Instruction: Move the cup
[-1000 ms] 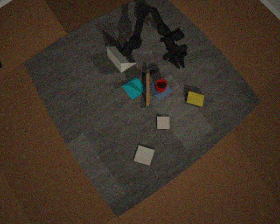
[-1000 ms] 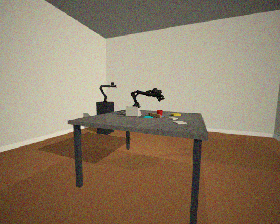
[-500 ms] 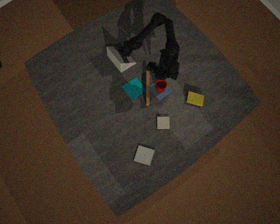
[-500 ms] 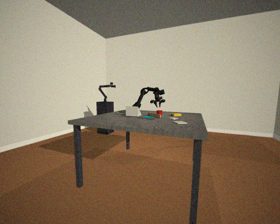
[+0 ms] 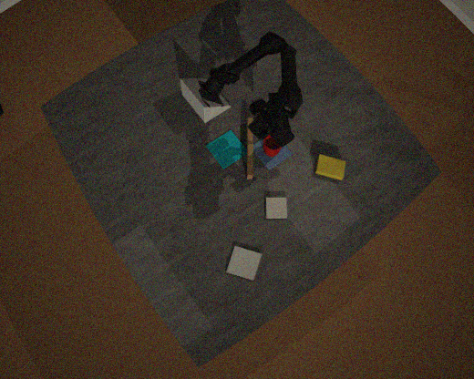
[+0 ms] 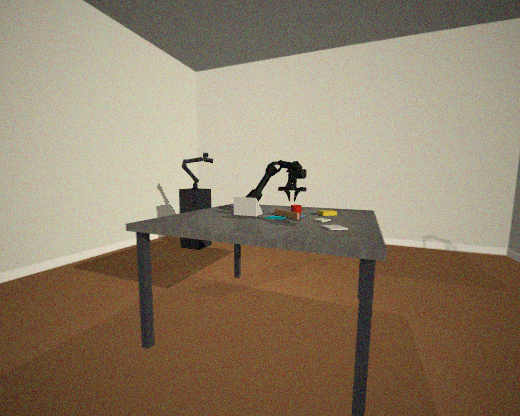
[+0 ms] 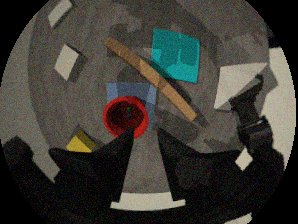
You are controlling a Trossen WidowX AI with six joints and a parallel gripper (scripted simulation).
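The red cup lies 3 cm ahead of my gripper tip and 6 cm below it. The rest, counted from my gripper tip: pale blue pad (3 cm ahead, 11 cm below); wooden bar (1 cm behind, 7 cm to the right, 9 cm below); teal pad (6 cm behind, 14 cm to the right, 11 cm below).
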